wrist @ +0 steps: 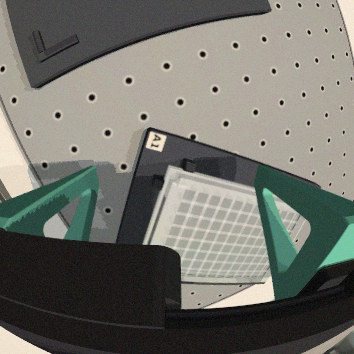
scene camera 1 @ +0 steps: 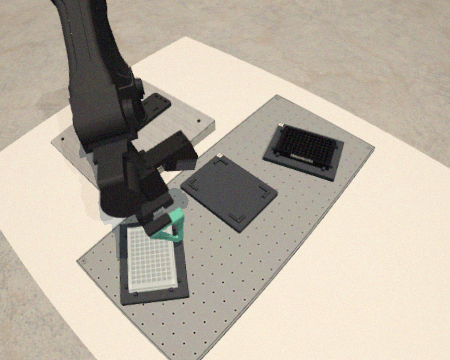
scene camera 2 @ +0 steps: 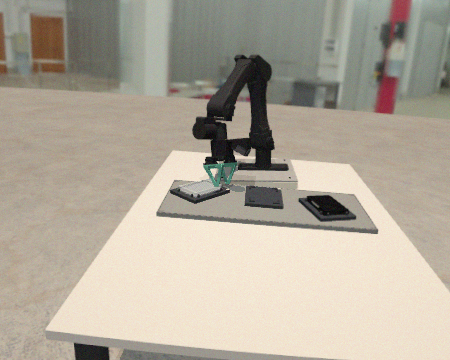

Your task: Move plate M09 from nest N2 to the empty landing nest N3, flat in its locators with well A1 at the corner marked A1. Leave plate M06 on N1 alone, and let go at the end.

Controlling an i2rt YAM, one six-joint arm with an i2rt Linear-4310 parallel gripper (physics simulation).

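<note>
A white well plate [scene camera 1: 151,260] [scene camera 2: 199,188] [wrist: 220,230] lies flat on a dark nest [scene camera 1: 155,299] [scene camera 2: 196,199] [wrist: 132,215]; a corner label [wrist: 156,141] there reads A1. An empty dark nest [scene camera 1: 230,192] [scene camera 2: 264,197] [wrist: 150,20] with L-shaped corner locators is in the middle. A black well plate [scene camera 1: 306,144] [scene camera 2: 326,204] sits on the third nest [scene camera 1: 300,170]. No plate or nest number is legible. My gripper [scene camera 1: 166,238] [scene camera 2: 223,184] [wrist: 176,173] is open above the white plate's A1 end, its teal fingers wide apart, holding nothing. In the wrist view one finger overlaps the plate.
The three nests stand on a grey perforated board [scene camera 1: 215,280] [scene camera 2: 210,212] [wrist: 200,75] on a cream table [scene camera 1: 350,280] [scene camera 2: 240,280]. The black arm [scene camera 1: 95,75] [scene camera 2: 259,105] rises from a metal base plate [scene camera 1: 200,131] [scene camera 2: 280,176] behind the board.
</note>
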